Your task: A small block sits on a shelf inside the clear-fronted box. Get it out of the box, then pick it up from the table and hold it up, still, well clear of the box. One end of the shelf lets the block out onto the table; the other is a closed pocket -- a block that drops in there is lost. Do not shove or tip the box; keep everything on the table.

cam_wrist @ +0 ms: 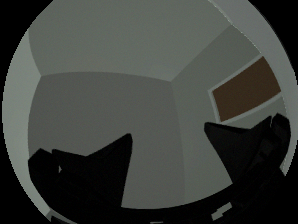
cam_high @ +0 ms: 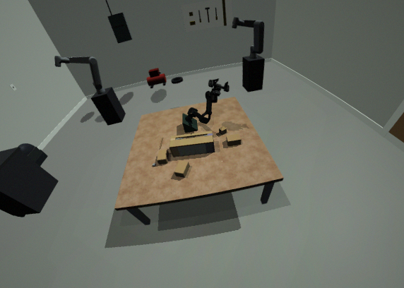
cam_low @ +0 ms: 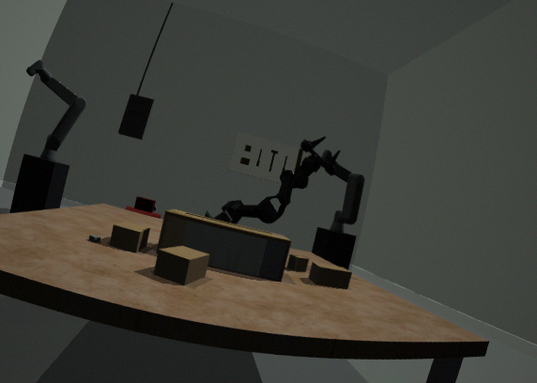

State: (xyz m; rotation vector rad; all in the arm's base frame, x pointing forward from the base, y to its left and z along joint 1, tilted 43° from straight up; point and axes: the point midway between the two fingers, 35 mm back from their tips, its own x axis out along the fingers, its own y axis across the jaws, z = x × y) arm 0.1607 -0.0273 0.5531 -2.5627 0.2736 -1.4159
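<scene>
Right now my gripper tip is 13 cm short of the clear-fronted box, 36 cm to the left of it and 46 cm above it. From my gripper tip the other things lie so: thin stick 1 cm behind, 68 cm to the right, 52 cm below.
</scene>
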